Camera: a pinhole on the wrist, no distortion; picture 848 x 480 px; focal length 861.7 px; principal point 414.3 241.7 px. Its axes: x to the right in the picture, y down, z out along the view. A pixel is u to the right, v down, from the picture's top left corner.
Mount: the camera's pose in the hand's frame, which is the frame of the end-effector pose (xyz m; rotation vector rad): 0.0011 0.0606 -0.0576 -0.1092 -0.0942 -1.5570
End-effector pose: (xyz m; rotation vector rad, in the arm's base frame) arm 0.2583 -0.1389 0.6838 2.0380 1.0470 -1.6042
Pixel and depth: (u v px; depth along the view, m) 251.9 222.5 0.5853
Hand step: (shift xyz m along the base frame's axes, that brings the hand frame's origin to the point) -0.1714 -0.5042 -0.1882
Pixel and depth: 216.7 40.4 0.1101
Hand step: 0.0366 -0.1069 -0.0092
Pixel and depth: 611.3 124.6 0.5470
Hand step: -0.3448 -0.3595 -0.0902
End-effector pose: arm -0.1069 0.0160 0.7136 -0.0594 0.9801 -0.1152
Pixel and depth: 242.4 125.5 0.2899
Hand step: 0.1762 0.1579 0.1378
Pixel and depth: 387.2 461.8 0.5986
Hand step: 0.5410 0.1364 0.1484
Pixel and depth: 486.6 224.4 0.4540
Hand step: 0.3343 0.0806 0.2156
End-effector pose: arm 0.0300 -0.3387 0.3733 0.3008 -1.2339 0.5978
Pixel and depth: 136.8 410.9 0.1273
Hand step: -0.1125 0.0696 0.0333
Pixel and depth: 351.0 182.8 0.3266
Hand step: -0.2850 -0.0403 0.0533
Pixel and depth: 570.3 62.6 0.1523
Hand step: -0.1132 -0.0159 -0.0016
